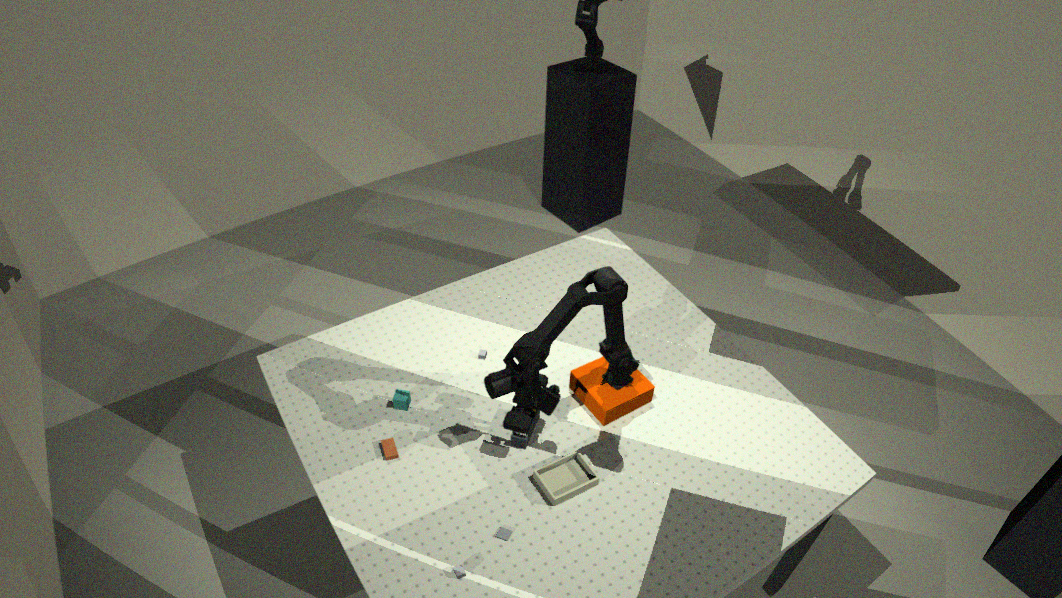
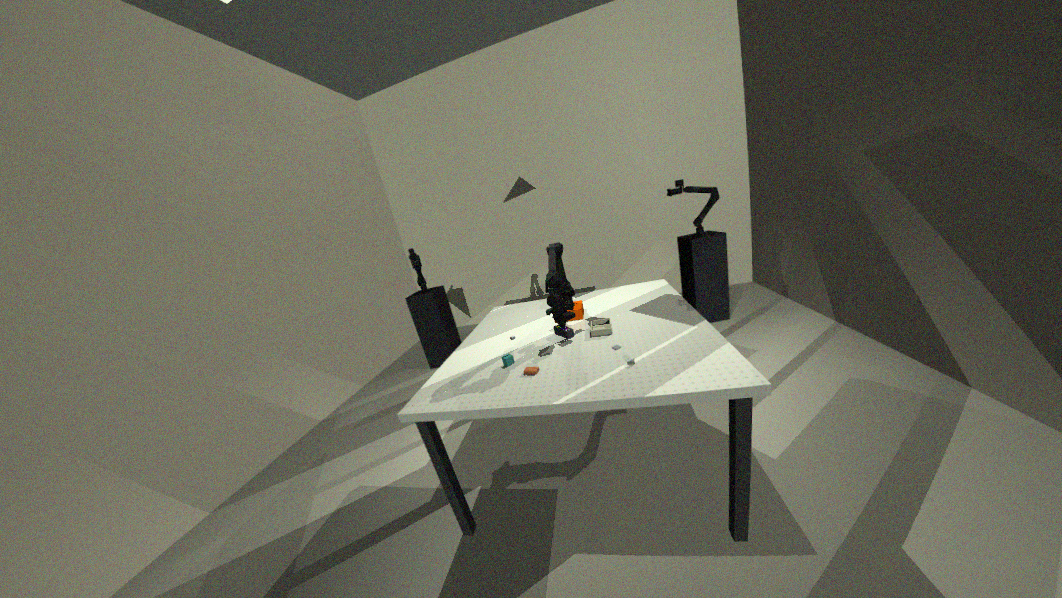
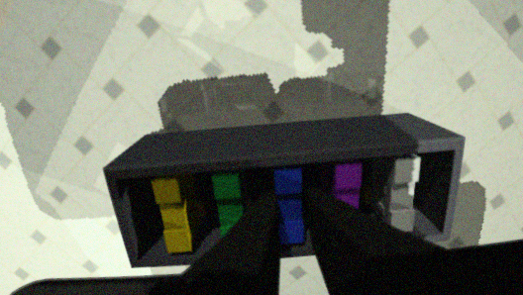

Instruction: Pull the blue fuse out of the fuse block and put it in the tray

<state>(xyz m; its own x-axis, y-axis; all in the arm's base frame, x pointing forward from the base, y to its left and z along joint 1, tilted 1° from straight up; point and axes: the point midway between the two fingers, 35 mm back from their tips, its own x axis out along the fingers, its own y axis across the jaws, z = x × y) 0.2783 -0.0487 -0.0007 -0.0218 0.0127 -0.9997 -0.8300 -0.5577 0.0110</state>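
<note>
Right now the purple fuse is 20 mm ahead of my gripper tip, 10 mm to the left of it and 10 mm below it. Round my gripper tip: green fuse 20 mm behind, 10 mm to the right, 10 mm below; blue fuse 10 mm below; yellow fuse 30 mm behind, 20 mm to the right, 10 mm below.
</note>
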